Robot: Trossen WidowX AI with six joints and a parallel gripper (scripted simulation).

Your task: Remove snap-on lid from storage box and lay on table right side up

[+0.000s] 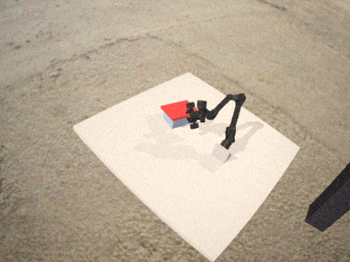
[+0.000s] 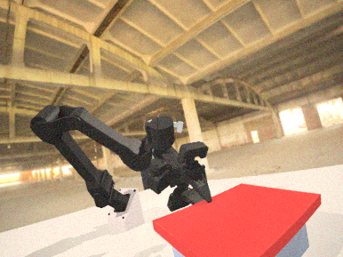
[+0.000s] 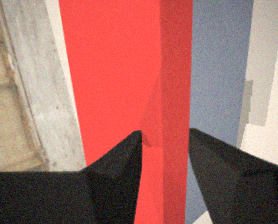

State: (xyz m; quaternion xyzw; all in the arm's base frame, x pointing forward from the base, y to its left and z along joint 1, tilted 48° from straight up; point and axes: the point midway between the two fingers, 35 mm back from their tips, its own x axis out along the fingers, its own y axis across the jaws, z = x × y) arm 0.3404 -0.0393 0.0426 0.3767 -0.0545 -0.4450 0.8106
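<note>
The red lid lies 7 cm ahead of my gripper tip and 3 cm to the right of it. The rest, counted from my gripper tip: storage box: 6 cm ahead, 5 cm below, 3 cm to the right.
</note>
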